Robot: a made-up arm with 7 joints. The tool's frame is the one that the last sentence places.
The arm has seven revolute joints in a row. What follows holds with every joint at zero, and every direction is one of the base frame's. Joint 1 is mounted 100 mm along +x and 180 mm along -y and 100 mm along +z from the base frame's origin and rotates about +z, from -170.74 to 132.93 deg. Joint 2 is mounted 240 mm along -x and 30 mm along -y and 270 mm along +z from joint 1 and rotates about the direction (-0.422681, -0.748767, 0.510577), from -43.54 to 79.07 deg. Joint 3 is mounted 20 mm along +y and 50 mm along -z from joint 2 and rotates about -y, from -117.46 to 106.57 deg. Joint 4 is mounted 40 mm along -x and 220 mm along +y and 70 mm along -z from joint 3 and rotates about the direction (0.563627, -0.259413, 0.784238), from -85.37 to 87.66 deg. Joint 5 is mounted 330 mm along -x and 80 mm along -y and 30 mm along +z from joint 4 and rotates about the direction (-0.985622, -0.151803, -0.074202), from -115.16 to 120.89 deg. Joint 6 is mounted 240 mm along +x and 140 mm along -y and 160 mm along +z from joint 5 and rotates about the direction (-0.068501, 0.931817, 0.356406), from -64.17 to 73.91 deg. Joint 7 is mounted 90 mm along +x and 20 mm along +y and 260 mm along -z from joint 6 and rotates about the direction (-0.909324, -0.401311, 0.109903), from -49.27 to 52.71 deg. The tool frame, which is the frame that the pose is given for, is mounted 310 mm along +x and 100 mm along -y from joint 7; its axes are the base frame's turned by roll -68.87, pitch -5.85 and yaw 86.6 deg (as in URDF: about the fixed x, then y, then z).
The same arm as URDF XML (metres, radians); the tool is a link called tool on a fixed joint. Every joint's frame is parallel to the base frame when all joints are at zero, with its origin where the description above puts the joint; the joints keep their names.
<robot name="arm">
<joint name="tool_fixed" type="fixed"><parent link="link7"/><child link="tool"/><origin xyz="0.31 -0.1 0" rpy="-1.202 -0.1021 1.5115"/></joint>
<joint name="joint 7" type="revolute"><parent link="link6"/><child link="link7"/><origin xyz="0.09 0.02 -0.26"/><axis xyz="-0.909324 -0.401311 0.109903"/><limit lower="-0.8599" upper="0.92"/></joint>
<joint name="joint 6" type="revolute"><parent link="link5"/><child link="link6"/><origin xyz="0.24 -0.14 0.16"/><axis xyz="-0.068501 0.931817 0.356406"/><limit lower="-1.12" upper="1.29"/></joint>
<joint name="joint 5" type="revolute"><parent link="link4"/><child link="link5"/><origin xyz="-0.33 -0.08 0.03"/><axis xyz="-0.985622 -0.151803 -0.074202"/><limit lower="-2.0099" upper="2.1099"/></joint>
<joint name="joint 4" type="revolute"><parent link="link3"/><child link="link4"/><origin xyz="-0.04 0.22 -0.07"/><axis xyz="0.563627 -0.259413 0.784238"/><limit lower="-1.49" upper="1.53"/></joint>
<joint name="joint 3" type="revolute"><parent link="link2"/><child link="link3"/><origin xyz="0 0.02 -0.05"/><axis xyz="0 -1 0"/><limit lower="-2.0501" upper="1.86"/></joint>
<joint name="joint 2" type="revolute"><parent link="link1"/><child link="link2"/><origin xyz="-0.24 -0.03 0.27"/><axis xyz="-0.422681 -0.748767 0.510577"/><limit lower="-0.7599" upper="1.38"/></joint>
<joint name="joint 1" type="revolute"><parent link="base_link"/><child link="link1"/><origin xyz="0.1 -0.18 0.1"/><axis xyz="0 0 1"/><limit lower="-2.98" upper="2.3201"/></joint>
<link name="base_link"/>
<link name="link1"/>
<link name="link2"/>
<link name="link3"/>
<link name="link4"/>
<link name="link5"/>
<link name="link6"/>
<link name="link7"/>
<link name="tool"/>
</robot>

